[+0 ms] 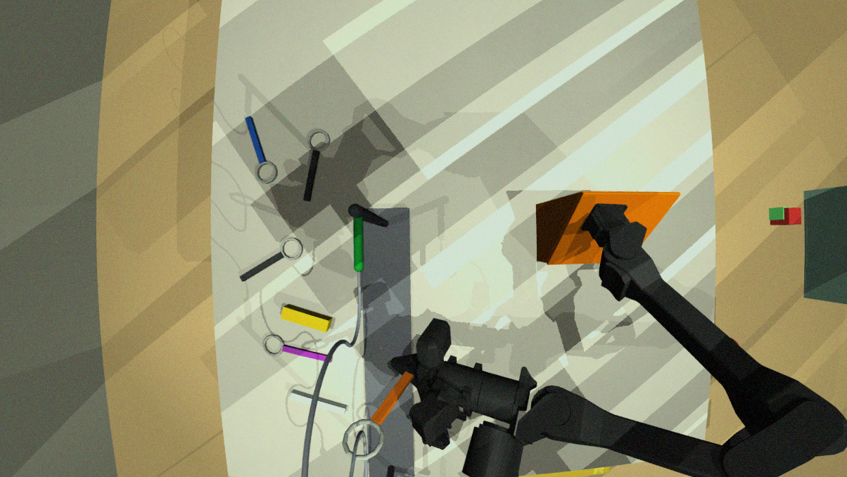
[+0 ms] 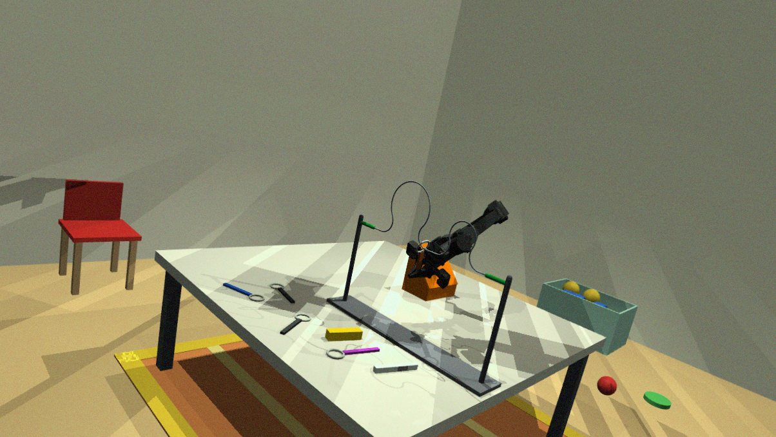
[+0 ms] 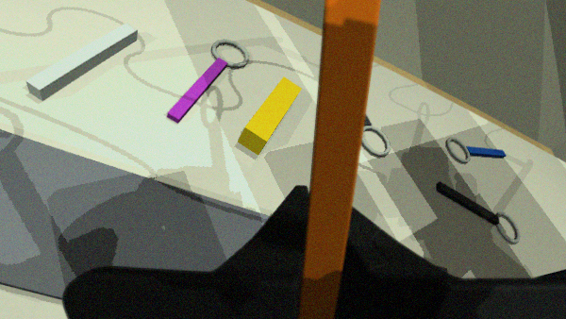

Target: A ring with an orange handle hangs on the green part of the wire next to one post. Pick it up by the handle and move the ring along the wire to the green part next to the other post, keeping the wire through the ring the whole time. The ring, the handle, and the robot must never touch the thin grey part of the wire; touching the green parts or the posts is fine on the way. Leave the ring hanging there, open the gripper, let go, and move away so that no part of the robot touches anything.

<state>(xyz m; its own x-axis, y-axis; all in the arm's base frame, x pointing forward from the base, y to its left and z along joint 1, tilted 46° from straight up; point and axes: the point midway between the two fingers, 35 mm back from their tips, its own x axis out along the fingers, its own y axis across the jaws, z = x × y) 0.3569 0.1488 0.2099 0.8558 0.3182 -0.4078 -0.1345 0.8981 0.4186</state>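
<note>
The ring with orange handle lies 90 mm above my gripper tip, 40 mm to the left of it and 10 mm ahead of it. Also, from my gripper tip: ring with black handle (390 mm to the right, 200 mm ahead, 190 mm below); then ring with purple handle (260 mm ahead, 190 mm below, 60 mm to the left); then yellow block (210 mm ahead, 180 mm below, 20 mm to the right).
</note>
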